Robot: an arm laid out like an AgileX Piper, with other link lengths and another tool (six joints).
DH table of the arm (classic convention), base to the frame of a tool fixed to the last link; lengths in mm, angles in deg. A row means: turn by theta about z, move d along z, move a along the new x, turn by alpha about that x. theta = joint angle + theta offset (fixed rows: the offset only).
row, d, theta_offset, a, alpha
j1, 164.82, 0, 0, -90
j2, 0, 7.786, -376.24, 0
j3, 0, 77.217, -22.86, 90
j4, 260.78, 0, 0, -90
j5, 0, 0, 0, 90
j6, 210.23, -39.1, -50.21, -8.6
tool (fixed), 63.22, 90, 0, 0
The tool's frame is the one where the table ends.
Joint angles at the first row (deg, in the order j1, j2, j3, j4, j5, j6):
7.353 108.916 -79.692 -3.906 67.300 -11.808
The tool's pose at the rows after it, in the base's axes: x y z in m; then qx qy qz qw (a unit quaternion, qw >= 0):
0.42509 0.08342 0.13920 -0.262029 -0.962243 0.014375 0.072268
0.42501 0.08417 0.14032 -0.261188 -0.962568 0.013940 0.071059
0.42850 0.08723 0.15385 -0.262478 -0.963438 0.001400 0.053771
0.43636 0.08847 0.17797 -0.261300 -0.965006 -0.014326 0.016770
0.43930 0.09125 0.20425 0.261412 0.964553 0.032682 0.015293
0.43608 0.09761 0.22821 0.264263 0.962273 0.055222 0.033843
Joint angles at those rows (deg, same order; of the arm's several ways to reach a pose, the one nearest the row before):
7.353 108.915 -79.690 -3.906 67.300 -11.807
7.453 108.767 -79.690 -3.906 67.299 -11.808
7.454 107.056 -79.693 -3.323 66.628 -11.807
7.453 104.114 -79.772 -3.323 65.035 -11.808
7.454 100.911 -79.774 -2.784 64.039 -11.807
7.454 97.964 -79.771 -1.150 64.033 -11.808

